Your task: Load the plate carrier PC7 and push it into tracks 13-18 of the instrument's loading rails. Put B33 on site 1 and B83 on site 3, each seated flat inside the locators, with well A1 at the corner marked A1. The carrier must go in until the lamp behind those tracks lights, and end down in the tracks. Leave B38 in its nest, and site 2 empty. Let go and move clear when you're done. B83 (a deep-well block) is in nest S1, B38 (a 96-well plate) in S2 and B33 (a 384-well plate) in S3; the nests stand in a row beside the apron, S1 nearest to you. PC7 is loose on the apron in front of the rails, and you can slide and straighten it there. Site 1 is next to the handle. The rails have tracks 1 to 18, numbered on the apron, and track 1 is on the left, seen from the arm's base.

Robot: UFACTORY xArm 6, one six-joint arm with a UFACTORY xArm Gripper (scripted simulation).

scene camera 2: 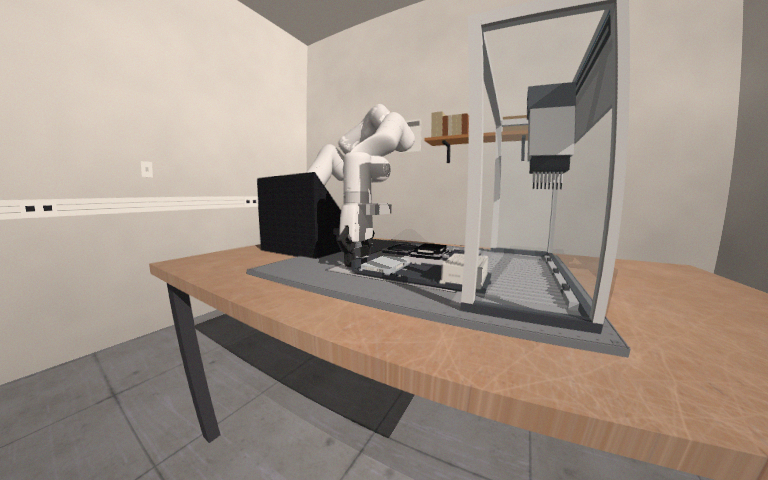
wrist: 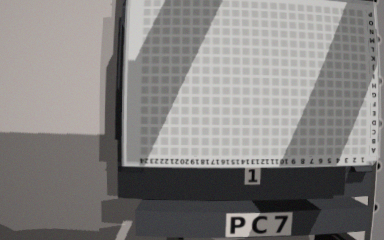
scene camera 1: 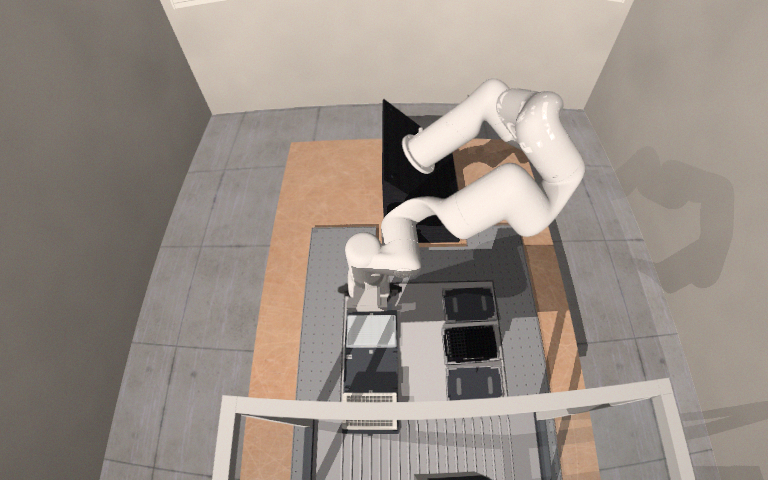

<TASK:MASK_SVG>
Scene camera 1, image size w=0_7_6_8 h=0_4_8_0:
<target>plate carrier PC7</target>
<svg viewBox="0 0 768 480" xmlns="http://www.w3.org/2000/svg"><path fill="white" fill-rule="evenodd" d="M399 422L397 420L397 430L342 429L342 433L368 434L368 436L373 436L373 434L399 434ZM392 303L387 303L387 311L346 311L343 394L396 393L398 402L397 310L392 310ZM347 316L395 315L396 347L346 347Z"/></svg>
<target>black plate B38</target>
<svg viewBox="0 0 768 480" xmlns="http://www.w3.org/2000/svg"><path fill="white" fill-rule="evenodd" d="M493 326L445 329L448 362L497 358Z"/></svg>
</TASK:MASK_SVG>
